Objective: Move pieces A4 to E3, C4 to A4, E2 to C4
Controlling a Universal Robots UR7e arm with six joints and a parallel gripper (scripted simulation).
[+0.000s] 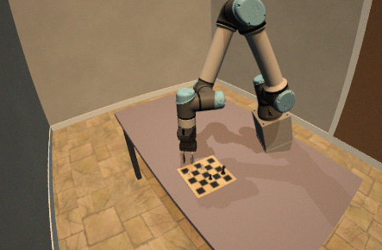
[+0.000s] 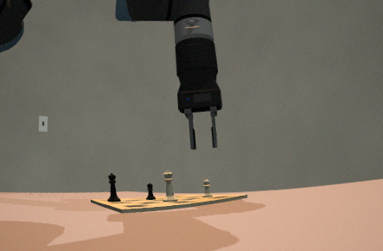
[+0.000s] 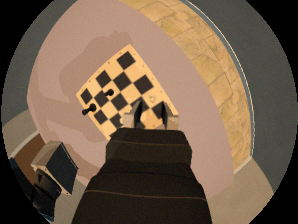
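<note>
The white pawn lies 90 mm below my hand. The rest, counted from my hand: chessboard: 110 mm below, 80 mm behind, 30 mm to the left; then black pawn: 90 mm below, 90 mm behind, 60 mm to the left; then tall white piece: 80 mm below, 80 mm behind, 10 mm to the right.
</note>
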